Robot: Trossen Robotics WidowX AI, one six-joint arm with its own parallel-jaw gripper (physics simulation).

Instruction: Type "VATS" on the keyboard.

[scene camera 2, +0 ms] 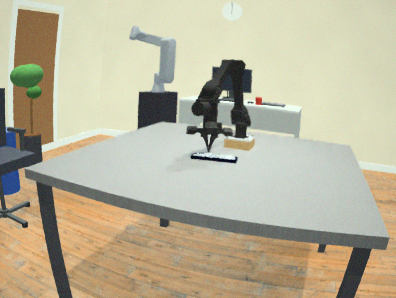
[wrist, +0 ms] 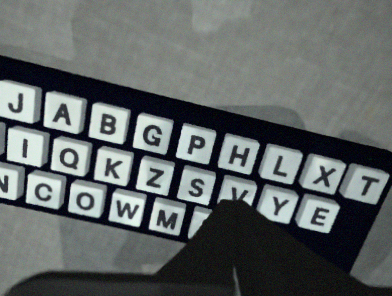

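Seen in the pictures: gripper, between the fingertips: [scene camera 2: 208, 151] [wrist: 231, 211]; arm's base, origin of its link: [scene camera 2: 240, 137].
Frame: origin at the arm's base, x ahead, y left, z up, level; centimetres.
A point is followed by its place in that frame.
Note:
The dark keyboard [scene camera 2: 214, 158] {x 32.9, y 3.7, z -3.6 cm} [wrist: 345, 240] {x 31.9, y -6.2, z -3.5 cm} with white letter keys lies on the grey table and is cut off at the left in the wrist view. My gripper [scene camera 2: 209, 151] {x 31.0, y -0.3, z -1.6 cm} [wrist: 231, 211] {x 31.0, y -0.3, z -1.6 cm} is shut and empty and points down at the keyboard. In the wrist view its tips cover the lower part of the V key [wrist: 236, 185] {x 31.6, y -0.4, z -3.0 cm}; I cannot tell whether they touch it. The A key [wrist: 63, 111] {x 30.5, y 7.1, z -3.0 cm}, the T key [wrist: 367, 183] {x 34.6, y -4.7, z -3.0 cm} and the S key [wrist: 196, 186] {x 30.6, y 1.0, z -3.0 cm} show. The U key is hidden behind the fingers, and the key right of M is mostly covered.
The arm's wooden base block [scene camera 2: 239, 143] {x 6.2, y 2.5, z -1.9 cm} stands behind the keyboard on the grey table [scene camera 2: 150, 175] {x 64.5, y -4.1, z -4.8 cm}. Farther back are a white desk [scene camera 2: 280, 118] with a monitor and a red cup [scene camera 2: 258, 101], and a pale robot arm [scene camera 2: 168, 60] on a dark stand [scene camera 2: 157, 110].

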